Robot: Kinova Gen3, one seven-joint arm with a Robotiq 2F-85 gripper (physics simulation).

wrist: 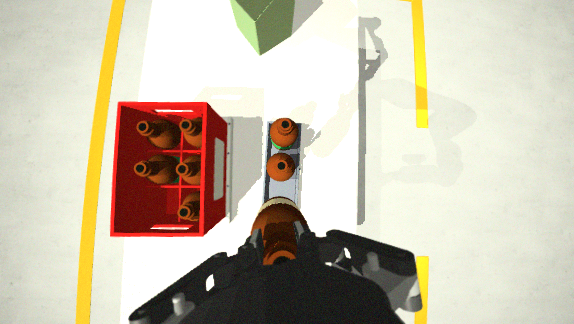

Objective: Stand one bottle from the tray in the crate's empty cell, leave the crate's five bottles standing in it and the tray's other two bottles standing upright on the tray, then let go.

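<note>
My gripper is shut on a brown bottle with a cream band, held upright above the near end of the tray. Its base is hidden below its shoulder. Two brown bottles stand upright on the tray: one in the middle and one with a green band at the far end. The red crate is to the left. Five brown bottles stand in it: two in the far row, two in the middle row and one at the near right. The crate's near-left cell is empty, its floor partly hidden.
A green block stands beyond the tray at the top of the view. A low grey strip runs along the crate's right side, between it and the tray. The crate's walls rise around its cells. Yellow lines mark the floor on both sides.
</note>
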